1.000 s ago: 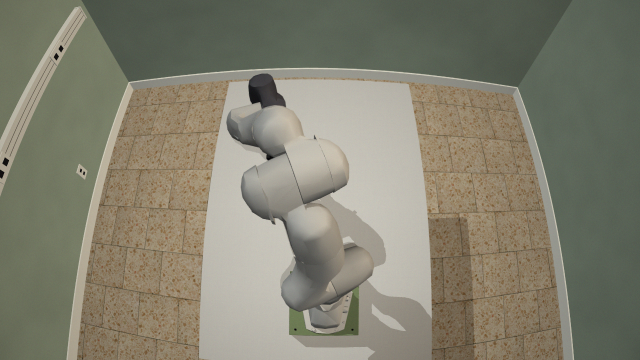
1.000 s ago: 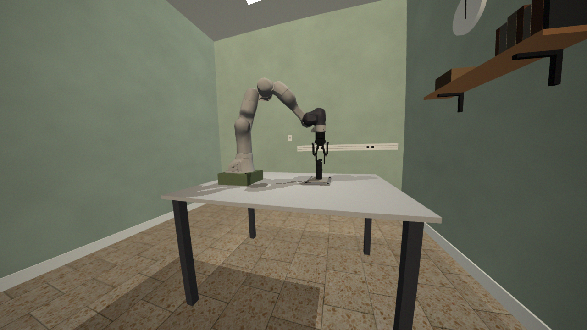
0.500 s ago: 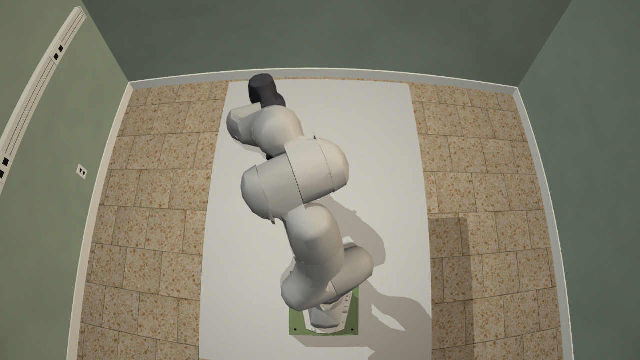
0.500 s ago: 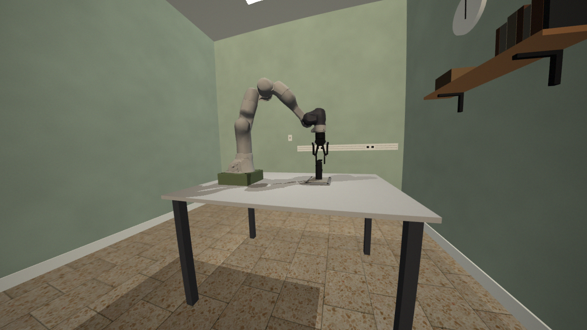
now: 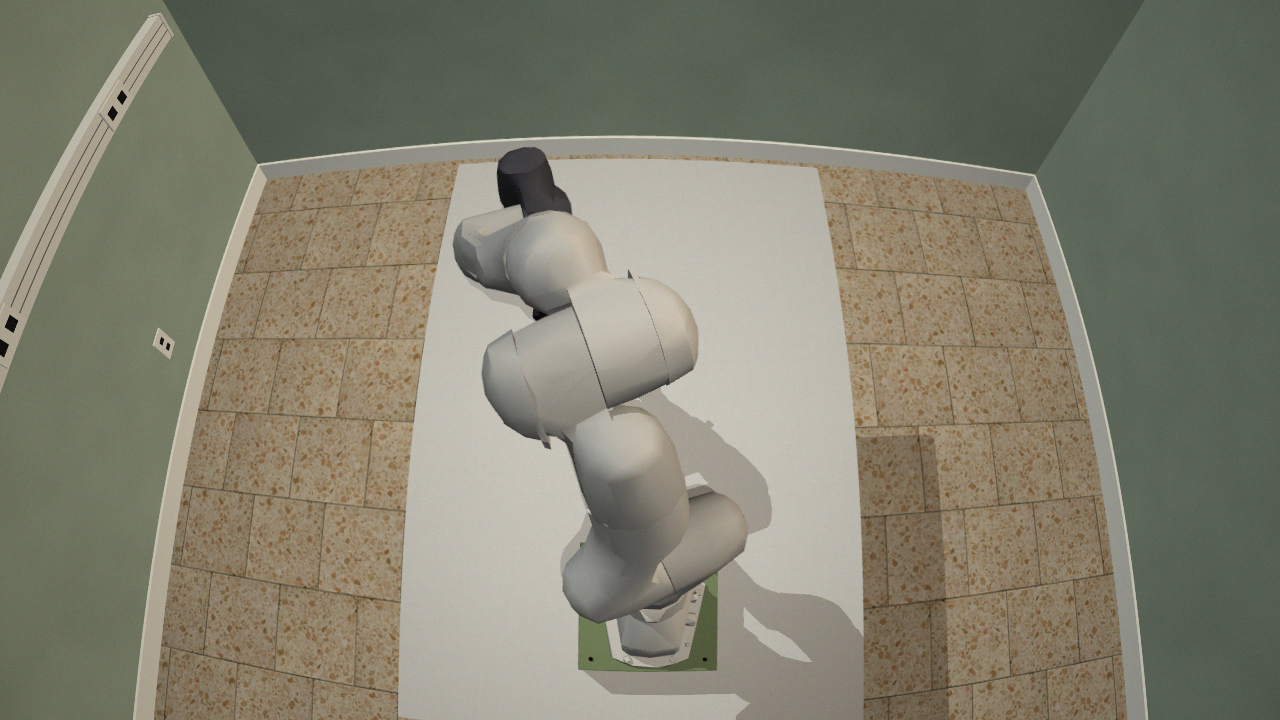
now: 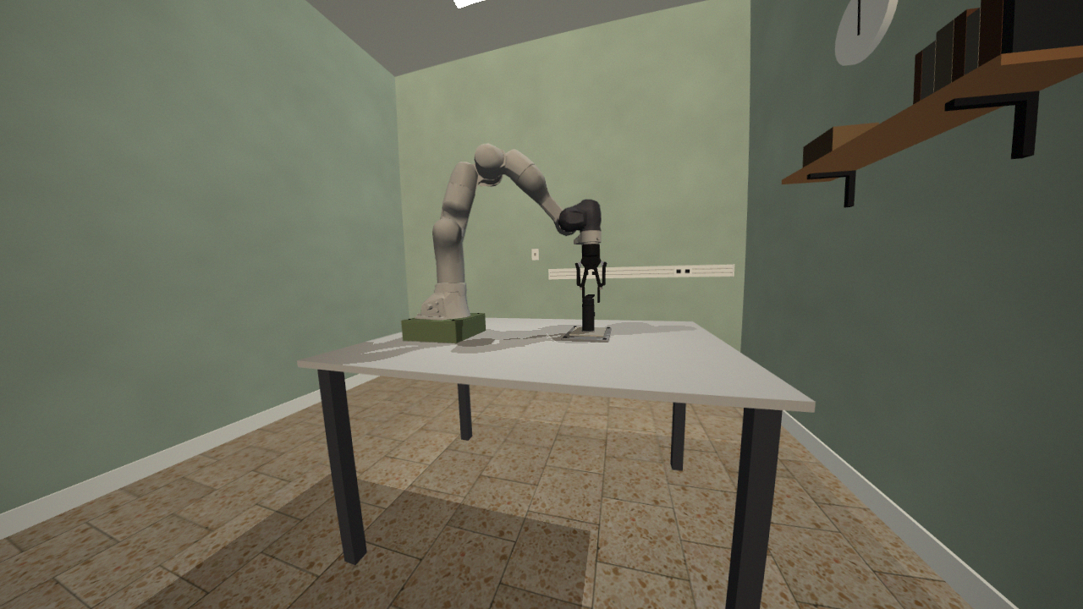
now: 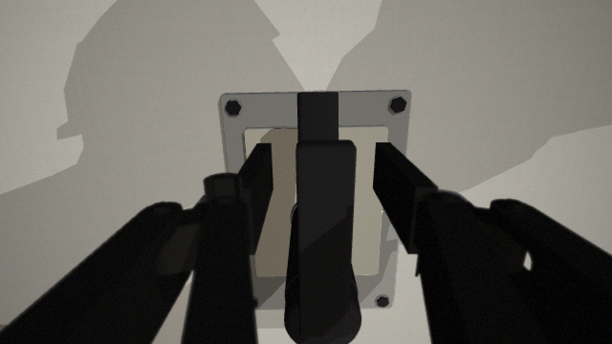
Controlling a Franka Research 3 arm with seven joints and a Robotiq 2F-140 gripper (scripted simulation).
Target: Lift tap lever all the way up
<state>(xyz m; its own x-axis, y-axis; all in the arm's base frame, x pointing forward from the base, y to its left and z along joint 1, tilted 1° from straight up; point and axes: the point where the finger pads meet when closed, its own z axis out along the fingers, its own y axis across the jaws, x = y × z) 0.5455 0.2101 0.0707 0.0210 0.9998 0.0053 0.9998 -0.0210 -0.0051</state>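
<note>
My gripper is now 30 mm to the left of the dark lever. Also, from my hand: tap (60 mm to the right, 40 mm below); plate (90 mm to the right, 150 mm below).
</note>
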